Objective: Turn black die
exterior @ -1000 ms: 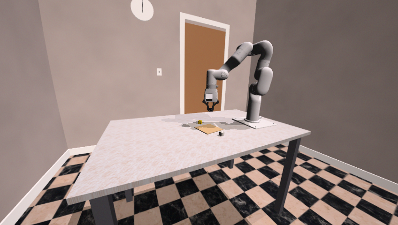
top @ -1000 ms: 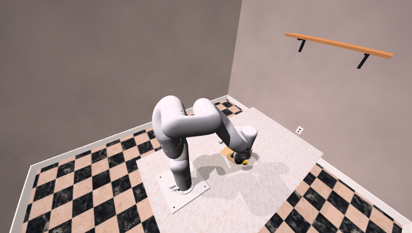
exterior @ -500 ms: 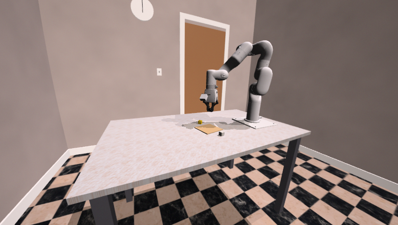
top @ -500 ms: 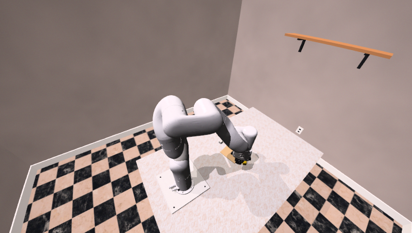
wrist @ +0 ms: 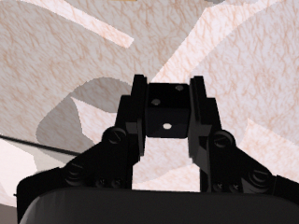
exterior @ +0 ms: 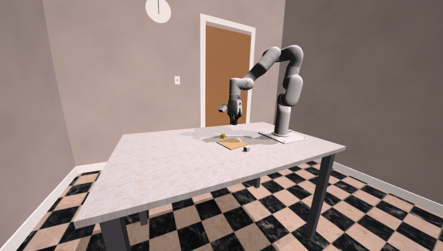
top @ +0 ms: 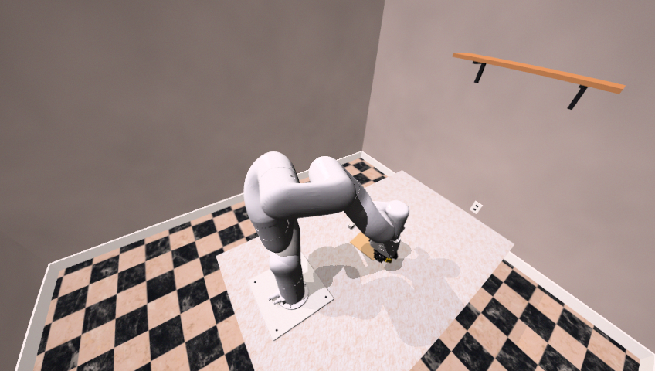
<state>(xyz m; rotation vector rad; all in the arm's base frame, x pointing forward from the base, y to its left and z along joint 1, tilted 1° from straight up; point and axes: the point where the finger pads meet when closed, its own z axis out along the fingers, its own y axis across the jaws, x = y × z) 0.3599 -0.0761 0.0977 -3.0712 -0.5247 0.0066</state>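
The yellow die is 80 mm ahead of my hand and 100 mm below it. The rest, counted from my hand: white die 40 mm ahead, 250 mm to the left, 100 mm below; then black die 10 mm below; then tan mat 70 mm ahead, 120 mm to the left, 110 mm below.
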